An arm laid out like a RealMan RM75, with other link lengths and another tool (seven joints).
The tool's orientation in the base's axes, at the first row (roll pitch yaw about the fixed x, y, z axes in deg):
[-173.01, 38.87, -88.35]
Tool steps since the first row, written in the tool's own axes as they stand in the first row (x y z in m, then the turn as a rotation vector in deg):
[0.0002, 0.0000, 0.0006, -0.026, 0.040, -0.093]
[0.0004, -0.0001, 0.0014, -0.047, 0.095, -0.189]
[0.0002, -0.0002, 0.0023, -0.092, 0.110, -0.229]
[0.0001, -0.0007, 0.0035, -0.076, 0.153, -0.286]
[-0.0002, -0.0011, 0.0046, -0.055, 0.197, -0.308]
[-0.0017, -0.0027, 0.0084, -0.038, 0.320, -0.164]
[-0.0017, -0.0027, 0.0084, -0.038, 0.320, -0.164]
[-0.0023, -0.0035, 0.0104, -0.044, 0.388, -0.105]
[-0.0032, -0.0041, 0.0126, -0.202, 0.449, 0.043]
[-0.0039, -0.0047, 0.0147, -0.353, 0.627, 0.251]
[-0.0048, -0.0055, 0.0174, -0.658, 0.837, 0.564]
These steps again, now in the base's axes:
[0.0001, 0.0002, -0.0006, -0.050, -0.036, 0.084]
[0.0003, 0.0006, -0.0013, -0.115, -0.077, 0.167]
[0.0004, 0.0013, -0.0019, -0.135, -0.067, 0.224]
[0.0011, 0.0021, -0.0027, -0.184, -0.113, 0.254]
[0.0016, 0.0030, -0.0033, -0.229, -0.141, 0.254]
[0.0035, 0.0065, -0.0052, -0.336, -0.058, 0.120]
[0.0035, 0.0065, -0.0052, -0.336, -0.058, 0.120]
[0.0045, 0.0081, -0.0063, -0.398, -0.013, 0.072]
[0.0053, 0.0102, -0.0073, -0.447, 0.206, 0.051]
[0.0061, 0.0120, -0.0085, -0.605, 0.462, -0.032]
[0.0072, 0.0144, -0.0099, -0.789, 0.905, -0.102]

